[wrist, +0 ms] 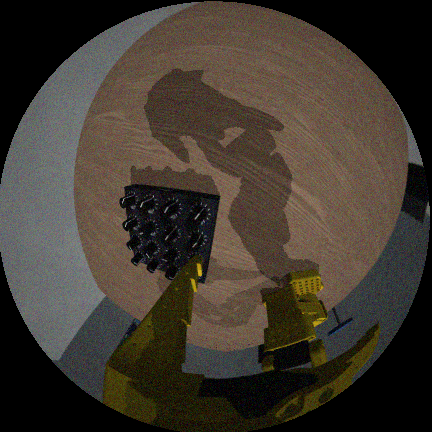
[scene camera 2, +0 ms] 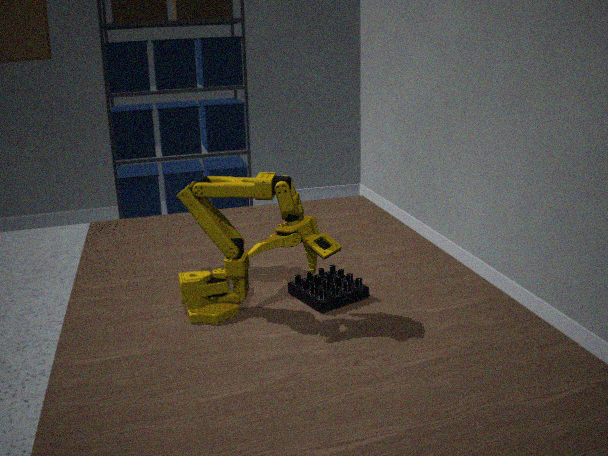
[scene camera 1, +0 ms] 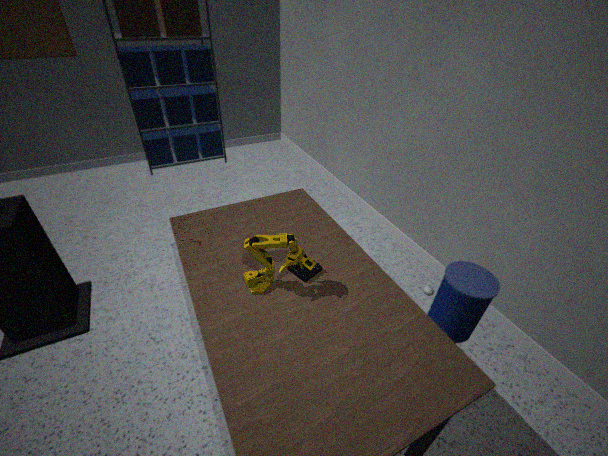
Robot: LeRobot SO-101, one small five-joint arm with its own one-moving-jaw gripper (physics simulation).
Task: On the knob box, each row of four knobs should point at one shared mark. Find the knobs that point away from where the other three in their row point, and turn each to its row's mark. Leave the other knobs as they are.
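Frame: origin at the arm's base, x ahead, y left, z up, level; millimetres.
Seen in the pictures: hand at its tool point: [wrist: 201, 262] [scene camera 2: 311, 272] [scene camera 1: 301, 267]; arm's base at its link origin: [wrist: 284, 288] [scene camera 2: 222, 308] [scene camera 1: 262, 283].
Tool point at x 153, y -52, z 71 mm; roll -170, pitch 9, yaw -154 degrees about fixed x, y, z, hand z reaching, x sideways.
Pixels of each thing's top centre, then the offset from my tool point to it. "pt": a spot on its surface instead. Level surfaces: height alone.
- black knob box at its top centre: [wrist: 154, 246] [scene camera 2: 327, 277] [scene camera 1: 305, 263] dx +43, dy +45, dz -33 mm
- box's corner at a spot on its surface: [wrist: 200, 213] pt dx +16, dy -11, dz -35 mm
- knob at its top centre: [wrist: 165, 239] dx +35, dy +28, dz -33 mm
- brown wooden table at its surface level: dz -71 mm
The black knob box [scene camera 1: 310, 275] [scene camera 2: 330, 303] [wrist: 211, 230] sits on the table with short black knobs in rows. In the wrist view, thin light pointer lines show on a knob near the box's corner [wrist: 200, 213], on the knob below it [wrist: 198, 240] and on another knob [wrist: 172, 234]; several farther pointers are too dark or small to read. My gripper [scene camera 2: 281, 262] [wrist: 287, 294] is wide open, with nothing between its jaws. The fixed jaw's tip is low over the edge of the box nearest the arm and hides part of that corner. The moving jaw is swung out toward the arm's base.
The yellow arm base [scene camera 1: 257, 281] [scene camera 2: 212, 300] stands on the brown wooden table [scene camera 1: 320, 360] [scene camera 2: 300, 400] [wrist: 325, 115], beside the box. A blue cylinder [scene camera 1: 462, 302] stands on the floor past the table edge. A shelf rack with blue bins [scene camera 2: 182, 91] stands behind the table.
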